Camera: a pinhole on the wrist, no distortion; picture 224 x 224 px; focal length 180.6 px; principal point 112.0 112.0 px. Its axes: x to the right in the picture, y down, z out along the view. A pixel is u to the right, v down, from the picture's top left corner.
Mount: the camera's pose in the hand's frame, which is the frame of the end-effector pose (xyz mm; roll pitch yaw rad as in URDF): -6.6 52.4 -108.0 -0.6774 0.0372 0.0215
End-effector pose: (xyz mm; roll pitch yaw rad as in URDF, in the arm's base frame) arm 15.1 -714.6 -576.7 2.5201 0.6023 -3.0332
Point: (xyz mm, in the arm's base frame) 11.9 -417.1 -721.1
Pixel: 137 34
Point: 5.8 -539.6 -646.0
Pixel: 134 18
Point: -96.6 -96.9 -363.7
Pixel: 89 189
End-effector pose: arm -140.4 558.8 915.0 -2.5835 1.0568 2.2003
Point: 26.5 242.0 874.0
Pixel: 41 17
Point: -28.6 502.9 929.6
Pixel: 31 38
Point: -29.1 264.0 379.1
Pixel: 208 27
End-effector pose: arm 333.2 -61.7 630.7 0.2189 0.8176 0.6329
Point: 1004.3 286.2 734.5
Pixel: outside the picture
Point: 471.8 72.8 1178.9
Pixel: 14 7
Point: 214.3 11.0 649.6
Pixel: 18 155
